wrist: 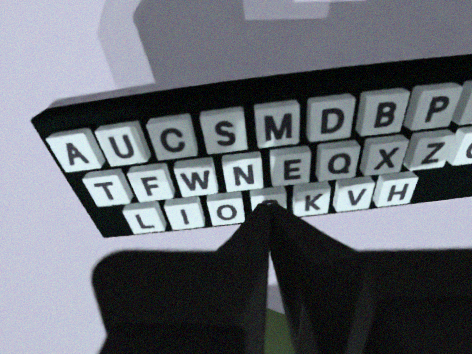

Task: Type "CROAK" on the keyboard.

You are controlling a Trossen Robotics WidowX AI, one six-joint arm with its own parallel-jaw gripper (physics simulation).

gripper: 267,213
black keyboard: 110,221
